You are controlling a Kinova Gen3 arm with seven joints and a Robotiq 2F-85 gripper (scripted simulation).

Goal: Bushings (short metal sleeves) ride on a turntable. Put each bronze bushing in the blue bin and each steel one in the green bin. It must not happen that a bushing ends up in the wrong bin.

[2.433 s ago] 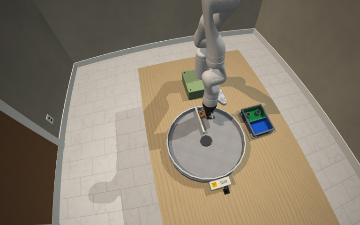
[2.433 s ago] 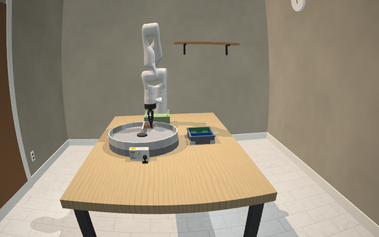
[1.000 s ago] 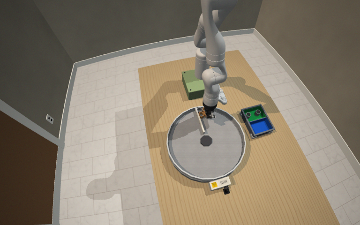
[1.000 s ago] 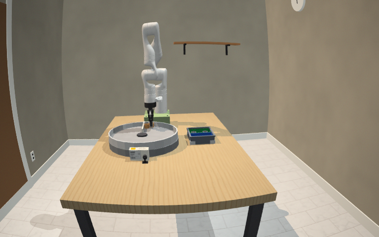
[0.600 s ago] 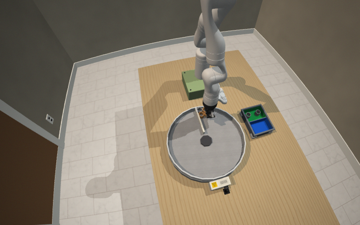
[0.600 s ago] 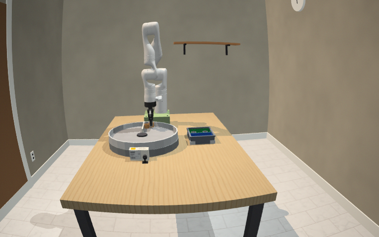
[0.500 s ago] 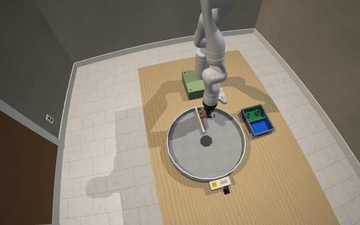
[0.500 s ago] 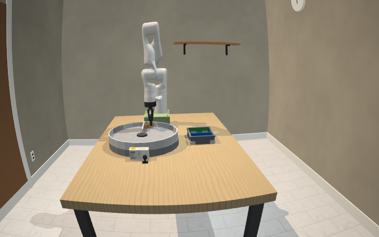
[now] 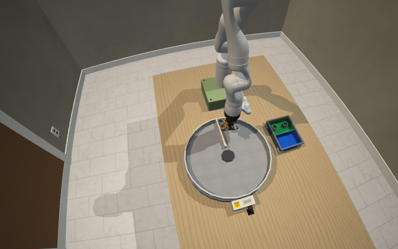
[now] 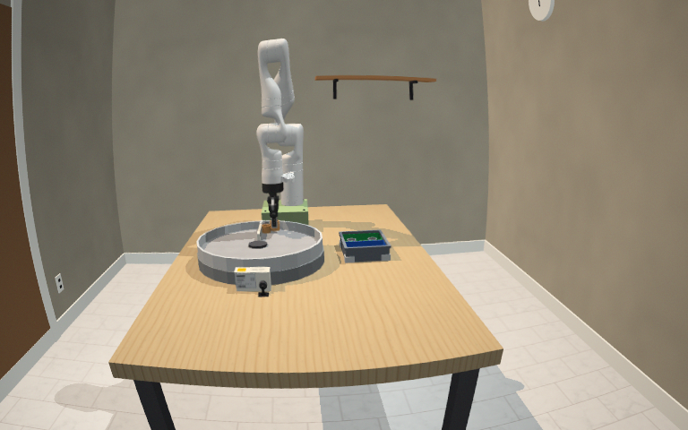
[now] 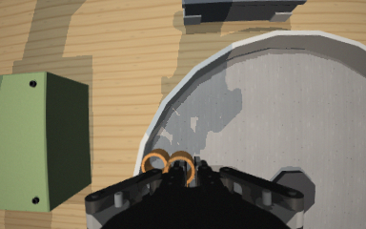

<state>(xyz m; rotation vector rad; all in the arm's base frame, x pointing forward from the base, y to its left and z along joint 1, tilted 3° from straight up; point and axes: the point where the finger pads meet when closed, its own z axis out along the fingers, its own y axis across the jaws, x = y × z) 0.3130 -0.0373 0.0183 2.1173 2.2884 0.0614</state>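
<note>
The blue bin is 30 cm to the left of my hand, 7 cm below it and 7 cm ahead of it. Round my hand: turntable: 14 cm ahead, 4 cm to the right, 4 cm below.
</note>
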